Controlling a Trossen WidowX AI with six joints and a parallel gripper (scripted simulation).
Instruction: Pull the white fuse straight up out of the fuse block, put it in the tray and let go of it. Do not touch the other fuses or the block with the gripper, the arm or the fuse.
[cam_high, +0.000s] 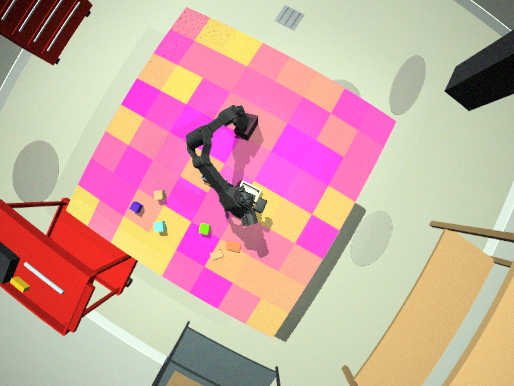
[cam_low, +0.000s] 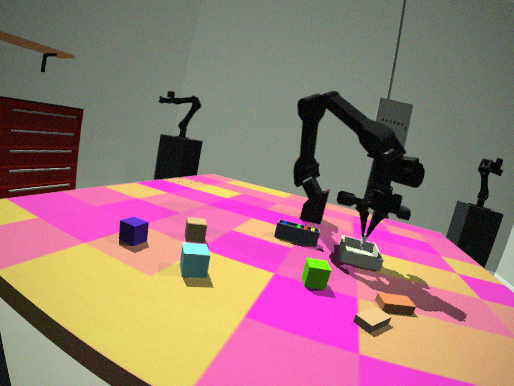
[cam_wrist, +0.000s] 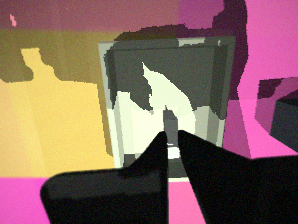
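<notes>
The white fuse lies 10 mm below my gripper tip. The rest, counted from my gripper tip: yellow fuse (140 mm to the right, 30 mm below); then red fuse (160 mm to the right, 30 mm below); then pale tray (50 mm below).
</notes>
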